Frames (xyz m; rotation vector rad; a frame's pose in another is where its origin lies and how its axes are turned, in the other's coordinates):
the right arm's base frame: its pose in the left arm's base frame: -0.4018 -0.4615 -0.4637 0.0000 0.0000 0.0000
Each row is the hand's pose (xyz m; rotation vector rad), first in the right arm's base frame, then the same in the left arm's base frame.
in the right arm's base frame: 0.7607 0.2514 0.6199 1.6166 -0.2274 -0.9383
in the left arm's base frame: 0.3589 -0.2101 0.1562 1.6166 -0.2274 -0.9383
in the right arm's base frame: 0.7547 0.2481 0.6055 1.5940 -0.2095 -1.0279
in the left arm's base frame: 0.3529 -0.2134 0.1418 1.5940 -0.2095 -1.0279
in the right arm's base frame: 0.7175 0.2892 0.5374 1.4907 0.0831 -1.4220
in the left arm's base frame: 0.3157 -0.1723 0.0737 1.4907 0.0831 -1.4220
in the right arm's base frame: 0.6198 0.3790 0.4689 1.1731 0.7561 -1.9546
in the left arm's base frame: 0.2180 -0.0825 0.0052 1.1731 0.7561 -1.9546
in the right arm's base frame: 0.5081 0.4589 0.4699 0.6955 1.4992 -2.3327
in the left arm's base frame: 0.1063 -0.0026 0.0062 0.6955 1.4992 -2.3327
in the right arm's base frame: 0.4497 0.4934 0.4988 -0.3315 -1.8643 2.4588
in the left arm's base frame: 0.0479 0.0319 0.0351 -0.3315 -1.8643 2.4588
